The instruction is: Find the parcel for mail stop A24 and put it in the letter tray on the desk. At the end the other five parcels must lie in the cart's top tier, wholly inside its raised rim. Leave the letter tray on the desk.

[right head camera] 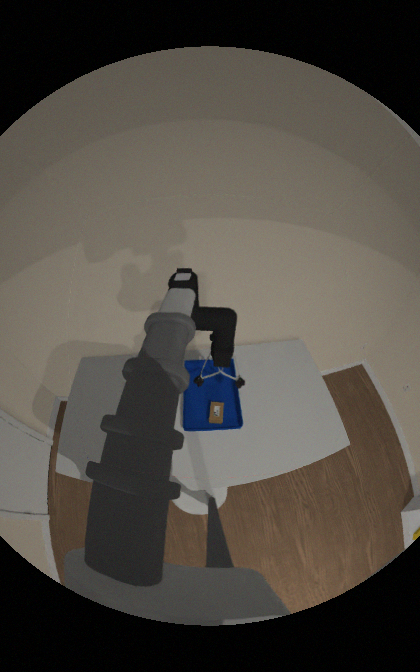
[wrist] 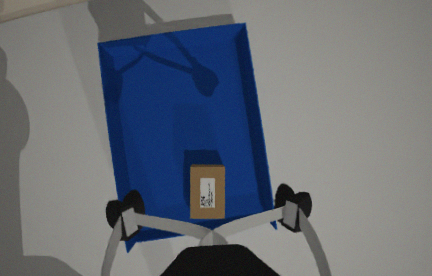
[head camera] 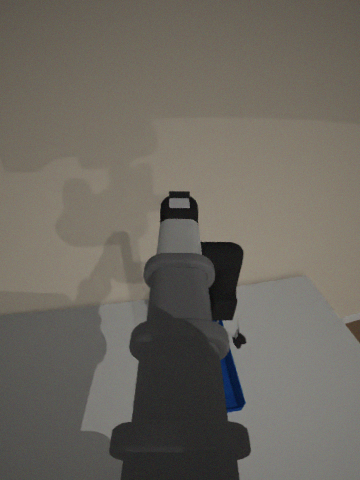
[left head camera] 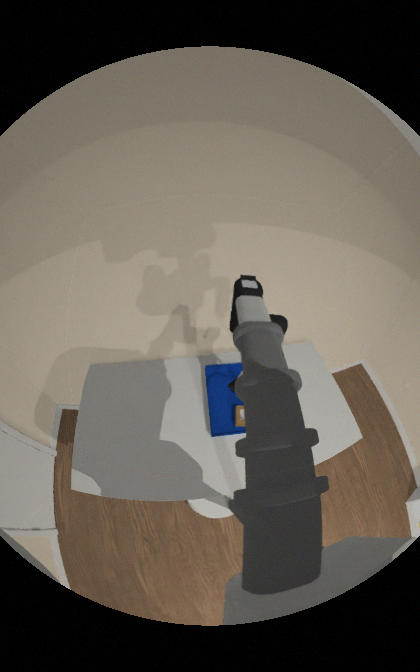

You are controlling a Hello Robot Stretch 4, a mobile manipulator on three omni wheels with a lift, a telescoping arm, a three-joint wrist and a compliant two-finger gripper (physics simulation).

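Frame: origin at the robot's base, x left, y back, z up, level; millimetres.
Where they show: gripper, fingertip midpoint: (wrist: 209, 203).
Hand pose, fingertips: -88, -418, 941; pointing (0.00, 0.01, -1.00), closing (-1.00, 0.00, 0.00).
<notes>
After its pixels a point has its place, as x, y, z.
The blue letter tray (head camera: 231, 382) {-184, -414, 694} (left head camera: 220, 412) (right head camera: 195, 410) (wrist: 145, 120) {27, -524, 695} stands on the desk (head camera: 300, 380) {-427, -409, 692} (left head camera: 327, 410) (right head camera: 285, 400) (wrist: 345, 125) {-370, -503, 692}. A brown parcel (left head camera: 239, 416) (right head camera: 216, 413) (wrist: 219, 200) {-107, -377, 745} lies flat inside it, near its front end, with a white label facing up. The label print is too blurred to read with certainty. My gripper (right head camera: 220, 381) (wrist: 209, 203) {-88, -418, 941} is open and empty. It hangs above the tray, apart from the parcel, with its fingers spread wide. The arm hides part of the tray in the head and left head views.
My telescoping arm (head camera: 180, 380) {-2, -167, 1356} (left head camera: 275, 425) (right head camera: 145, 415) reaches over the desk. A wall (head camera: 280, 200) {-397, -905, 1117} rises behind the desk. Wooden floor (left head camera: 135, 555) (right head camera: 280, 525) lies in front. A pale object with a bit of yellow shows at the right edge of the right head view.
</notes>
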